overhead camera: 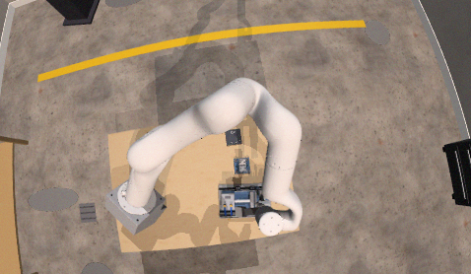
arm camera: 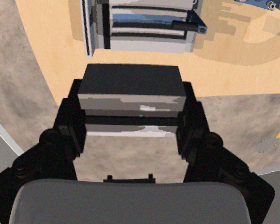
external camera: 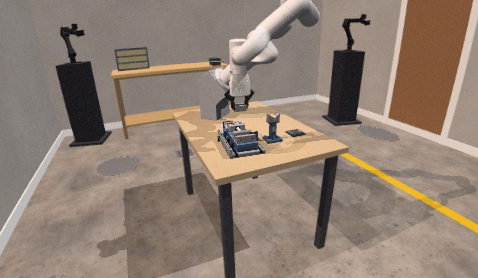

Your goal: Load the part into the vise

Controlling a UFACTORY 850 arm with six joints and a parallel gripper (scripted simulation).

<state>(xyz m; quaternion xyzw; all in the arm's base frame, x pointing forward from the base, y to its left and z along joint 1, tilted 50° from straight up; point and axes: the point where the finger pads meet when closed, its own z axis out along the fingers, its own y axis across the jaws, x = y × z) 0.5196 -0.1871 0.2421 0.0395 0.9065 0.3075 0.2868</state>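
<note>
The grey vise jaw lies 30 mm behind my hand, 20 mm to the left of it and 170 mm below it. Round my hand: white cylinder rod 90 mm behind, 10 mm to the left, 170 mm below; then work stop 10 mm behind, 70 mm to the left, 160 mm below; then part 10 mm below.
</note>
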